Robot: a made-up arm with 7 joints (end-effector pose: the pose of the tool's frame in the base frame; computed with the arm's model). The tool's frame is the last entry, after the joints. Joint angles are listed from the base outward.
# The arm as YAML. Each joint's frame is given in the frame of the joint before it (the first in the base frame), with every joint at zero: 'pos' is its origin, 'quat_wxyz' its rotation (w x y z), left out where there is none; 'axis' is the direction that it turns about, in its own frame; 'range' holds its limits. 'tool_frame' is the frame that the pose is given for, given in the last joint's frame.
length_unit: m
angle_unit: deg
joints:
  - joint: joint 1
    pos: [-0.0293, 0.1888, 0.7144]
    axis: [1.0, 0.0, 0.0]
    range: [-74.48, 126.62]
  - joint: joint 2
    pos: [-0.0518, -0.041, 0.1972]
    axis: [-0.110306, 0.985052, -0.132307]
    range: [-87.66, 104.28]
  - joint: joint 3
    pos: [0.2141, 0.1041, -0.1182]
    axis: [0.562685, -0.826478, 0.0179]
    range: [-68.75, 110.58]
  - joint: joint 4
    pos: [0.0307, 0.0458, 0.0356]
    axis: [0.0, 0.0, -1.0]
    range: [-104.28, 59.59]
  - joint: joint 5
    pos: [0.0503, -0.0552, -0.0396]
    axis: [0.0, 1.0, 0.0]
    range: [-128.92, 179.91]
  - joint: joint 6
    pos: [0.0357, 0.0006, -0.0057]
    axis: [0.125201, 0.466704, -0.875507]
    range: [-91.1, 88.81]
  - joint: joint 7
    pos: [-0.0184, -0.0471, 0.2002]
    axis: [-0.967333, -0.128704, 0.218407]
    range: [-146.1, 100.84]
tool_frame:
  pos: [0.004, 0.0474, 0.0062]
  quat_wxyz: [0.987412, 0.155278, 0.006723, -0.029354]
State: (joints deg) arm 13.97 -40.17 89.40 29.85 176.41 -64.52 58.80
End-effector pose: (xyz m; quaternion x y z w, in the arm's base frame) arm 0.2799 0.1820 1.0860 0.2735 -0.2540 0.8528 0.3652
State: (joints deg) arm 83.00 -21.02 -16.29 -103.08 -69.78 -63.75 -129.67
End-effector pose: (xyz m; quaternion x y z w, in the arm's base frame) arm 0.3356 -0.0682 0.7536 -0.1170 0.1236 -0.9736 0.1519
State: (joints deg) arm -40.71 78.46 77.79 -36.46 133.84 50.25 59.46
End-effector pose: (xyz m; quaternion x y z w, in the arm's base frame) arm 0.0288 0.0665 0.5305 -0.3639 0.9303 0.0176 0.0430
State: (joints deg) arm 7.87 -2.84 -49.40 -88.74 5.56 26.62 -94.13
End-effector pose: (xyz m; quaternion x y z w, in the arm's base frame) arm 0.3748 0.4655 0.8194 0.4023 0.7323 -0.2323 0.4979
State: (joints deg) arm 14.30 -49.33 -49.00 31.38 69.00 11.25 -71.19
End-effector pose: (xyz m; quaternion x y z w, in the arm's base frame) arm 0.3318 0.0051 1.1011 0.5637 0.2033 -0.7088 0.3722
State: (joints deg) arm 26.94 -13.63 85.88 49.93 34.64 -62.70 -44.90
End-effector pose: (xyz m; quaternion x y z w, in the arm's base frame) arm 0.0572 0.0321 0.7353 0.8033 -0.4910 0.2874 0.1759
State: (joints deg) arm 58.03 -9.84 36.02 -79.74 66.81 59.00 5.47
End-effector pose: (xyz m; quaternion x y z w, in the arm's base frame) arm 0.2516 0.1028 1.1504 0.1590 0.0993 -0.0003 0.9823
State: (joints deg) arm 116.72 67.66 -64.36 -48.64 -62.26 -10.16 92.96
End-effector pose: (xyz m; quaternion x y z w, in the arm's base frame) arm -0.0356 0.3294 0.7397 0.5828 -0.3855 0.4491 0.5568
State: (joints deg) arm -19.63 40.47 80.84 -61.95 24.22 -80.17 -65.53
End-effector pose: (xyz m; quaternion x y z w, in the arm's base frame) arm 0.0413 0.1723 0.9377 0.1774 0.3111 0.7697 0.5285
